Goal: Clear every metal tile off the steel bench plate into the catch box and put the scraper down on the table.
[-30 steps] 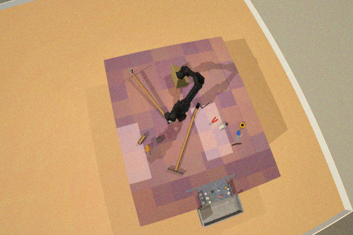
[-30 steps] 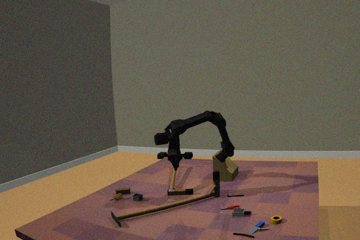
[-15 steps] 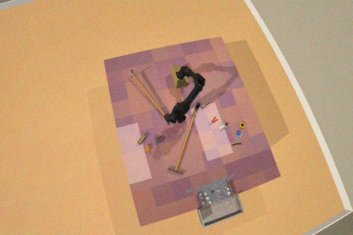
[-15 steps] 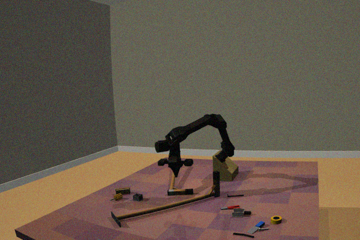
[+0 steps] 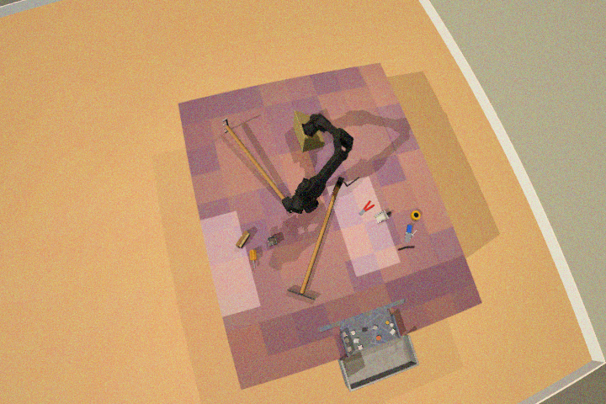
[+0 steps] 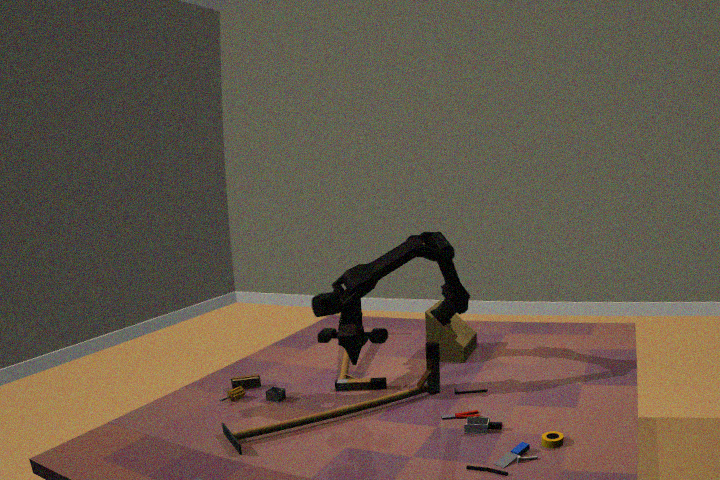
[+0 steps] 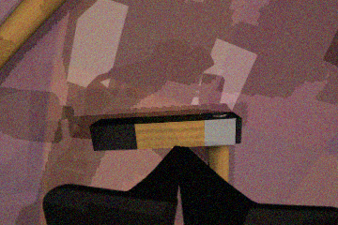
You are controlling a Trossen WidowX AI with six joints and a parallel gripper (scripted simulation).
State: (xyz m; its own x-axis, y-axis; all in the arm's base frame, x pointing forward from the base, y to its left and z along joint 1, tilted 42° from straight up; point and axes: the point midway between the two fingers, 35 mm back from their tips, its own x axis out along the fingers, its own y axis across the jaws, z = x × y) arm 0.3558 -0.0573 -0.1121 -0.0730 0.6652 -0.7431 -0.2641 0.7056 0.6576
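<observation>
The long scraper is 190 mm ahead of my gripper tip, 60 mm to the left of it and 20 mm below it. Round my gripper tip: grey box (150 mm ahead, 180 mm to the right, 70 mm below); orange screwdriver (210 mm ahead, 280 mm to the right, 60 mm below); wooden block (110 mm ahead, 310 mm to the right, 60 mm below).
</observation>
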